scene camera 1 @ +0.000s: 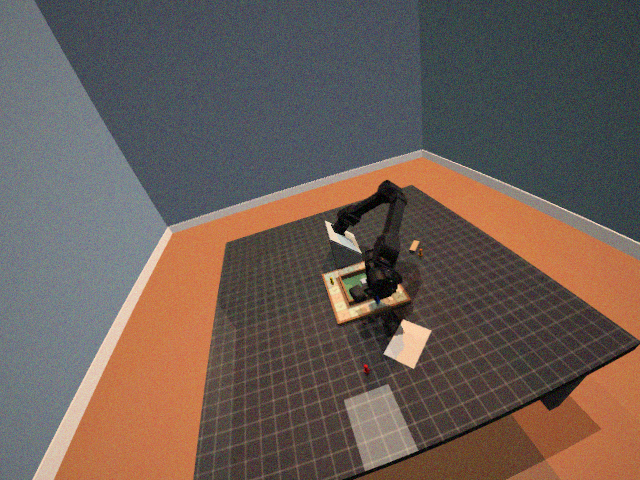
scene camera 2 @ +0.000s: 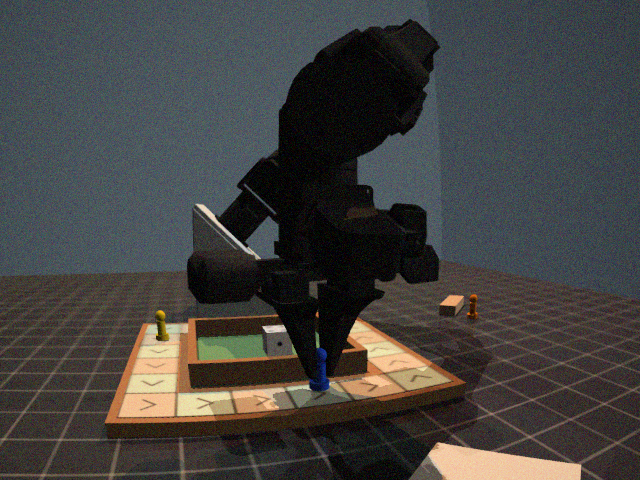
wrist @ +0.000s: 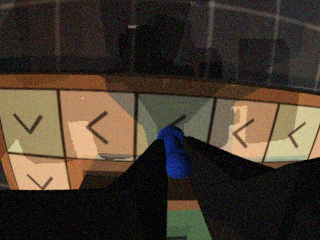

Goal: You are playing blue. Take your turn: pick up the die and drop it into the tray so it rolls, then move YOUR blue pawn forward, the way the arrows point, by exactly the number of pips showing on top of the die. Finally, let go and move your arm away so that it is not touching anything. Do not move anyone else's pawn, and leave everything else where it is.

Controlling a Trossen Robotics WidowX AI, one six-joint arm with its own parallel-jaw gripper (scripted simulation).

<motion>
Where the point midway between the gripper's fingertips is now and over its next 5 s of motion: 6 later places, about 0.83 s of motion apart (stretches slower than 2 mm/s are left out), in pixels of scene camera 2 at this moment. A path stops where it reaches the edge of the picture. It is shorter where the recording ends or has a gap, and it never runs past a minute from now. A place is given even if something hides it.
My gripper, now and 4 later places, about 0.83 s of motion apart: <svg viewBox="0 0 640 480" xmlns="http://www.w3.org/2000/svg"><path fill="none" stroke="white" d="M319 376L326 233L369 281L380 323L379 334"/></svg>
</motion>
